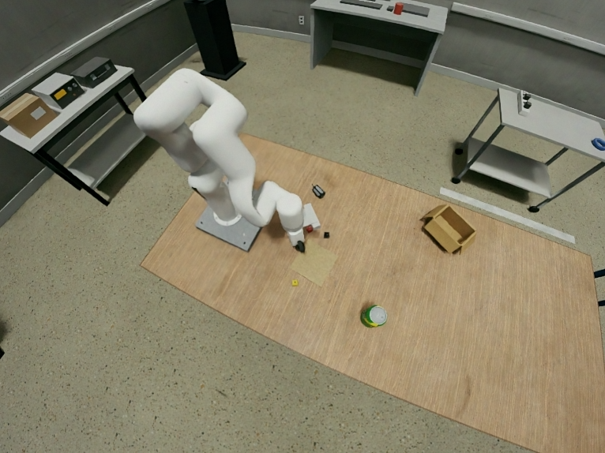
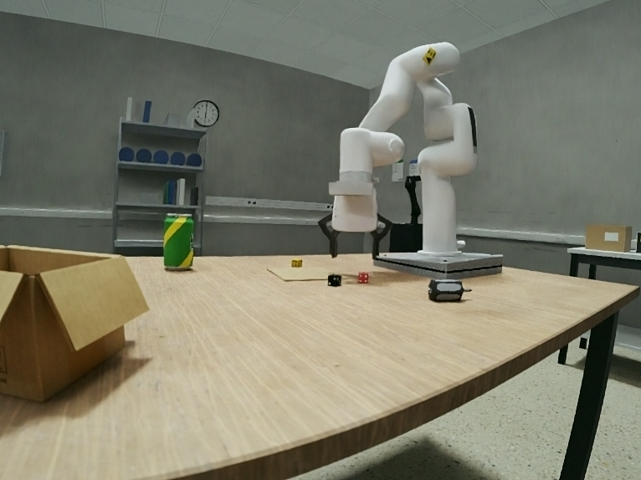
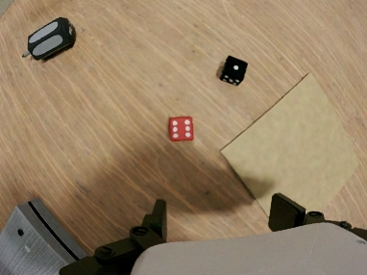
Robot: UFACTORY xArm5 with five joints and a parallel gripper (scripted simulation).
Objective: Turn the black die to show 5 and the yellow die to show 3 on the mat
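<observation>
Right now the black die is 10 cm ahead of my hand, 8 cm to the left of it and 4 cm below it. Round my hand: yellow die: 15 cm to the right, 7 cm ahead, 4 cm below; tan mat: 10 cm ahead, 5 cm below, 4 cm to the right; red die: 7 cm to the left, 4 cm below, 2 cm ahead.
</observation>
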